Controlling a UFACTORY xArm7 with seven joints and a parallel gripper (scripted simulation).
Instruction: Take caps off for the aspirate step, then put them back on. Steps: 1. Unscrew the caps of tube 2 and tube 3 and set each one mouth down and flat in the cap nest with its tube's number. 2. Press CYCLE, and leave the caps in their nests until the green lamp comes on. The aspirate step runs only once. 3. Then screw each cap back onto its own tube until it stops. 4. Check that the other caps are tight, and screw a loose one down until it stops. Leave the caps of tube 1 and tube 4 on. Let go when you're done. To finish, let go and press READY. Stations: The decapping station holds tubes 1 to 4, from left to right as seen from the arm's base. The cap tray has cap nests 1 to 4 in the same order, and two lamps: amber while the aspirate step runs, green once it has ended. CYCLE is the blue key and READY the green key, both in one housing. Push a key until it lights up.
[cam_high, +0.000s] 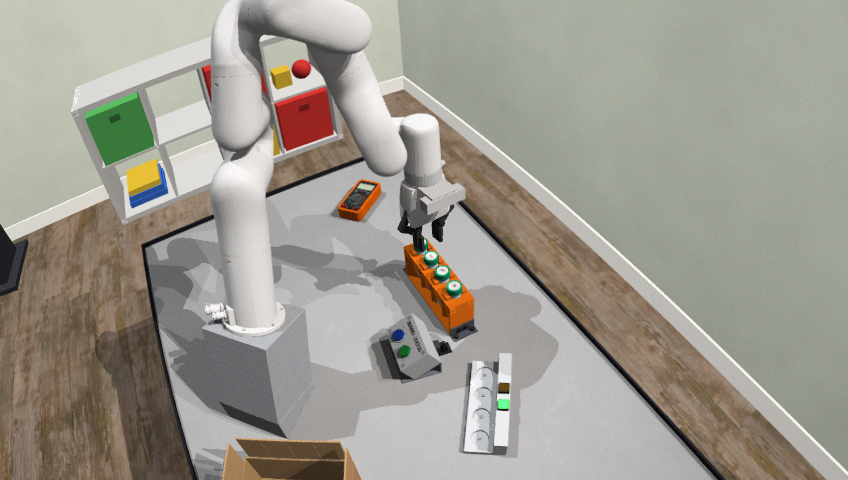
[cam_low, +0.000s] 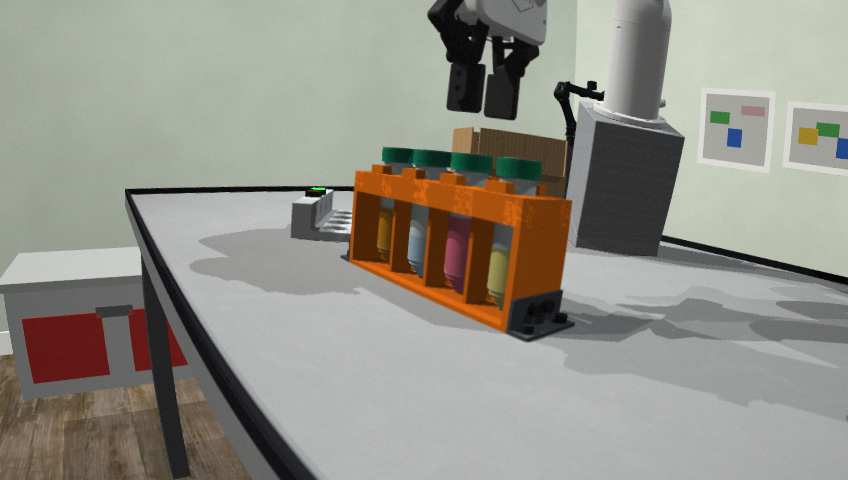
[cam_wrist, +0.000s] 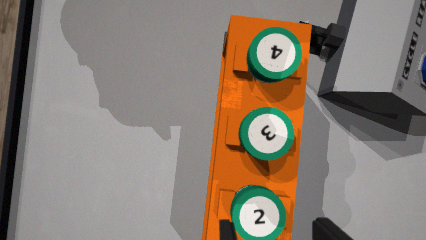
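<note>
The tube 3 threaded neck lies 6 cm to the right of my hand and 6 cm below it. Round my hand: cap 1: 6 cm below, 4 cm to the left; cap 2: 6 cm below, 1 cm to the right; cap 3: 6 cm to the right, 6 cm below.
</note>
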